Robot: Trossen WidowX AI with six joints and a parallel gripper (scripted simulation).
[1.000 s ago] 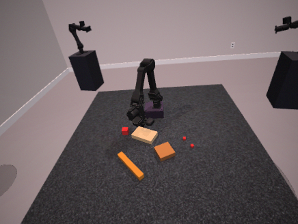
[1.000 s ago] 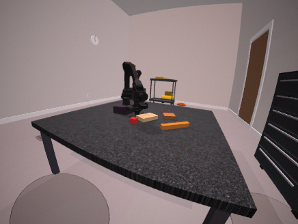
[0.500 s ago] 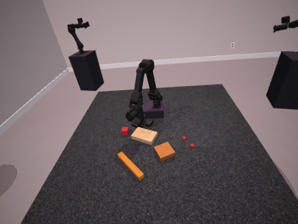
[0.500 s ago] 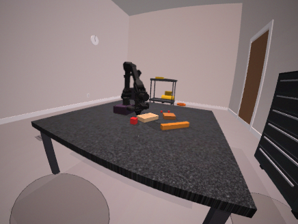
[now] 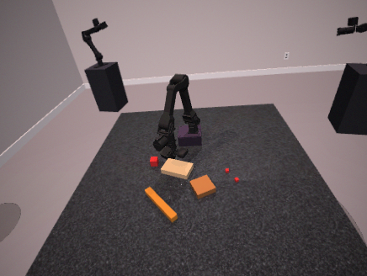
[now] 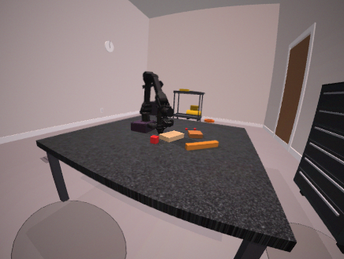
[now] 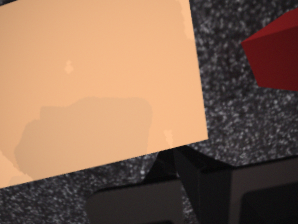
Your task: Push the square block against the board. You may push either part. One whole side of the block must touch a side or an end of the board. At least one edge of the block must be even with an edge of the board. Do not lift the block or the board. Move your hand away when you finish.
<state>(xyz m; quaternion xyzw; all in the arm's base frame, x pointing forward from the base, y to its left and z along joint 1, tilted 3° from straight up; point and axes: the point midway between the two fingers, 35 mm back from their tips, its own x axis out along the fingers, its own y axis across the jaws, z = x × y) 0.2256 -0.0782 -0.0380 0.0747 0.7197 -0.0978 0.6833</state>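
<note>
Right now my gripper tip is 7 cm short of the tan flat block, 4 cm to the right of it and 1 cm below it. Also, from my gripper tip: red cube: 10 cm to the right, 4 cm ahead, 1 cm above; then long orange board: 31 cm ahead, 3 cm to the left, 1 cm above; then orange-brown square block: 21 cm to the left, 17 cm ahead, 1 cm above.
</note>
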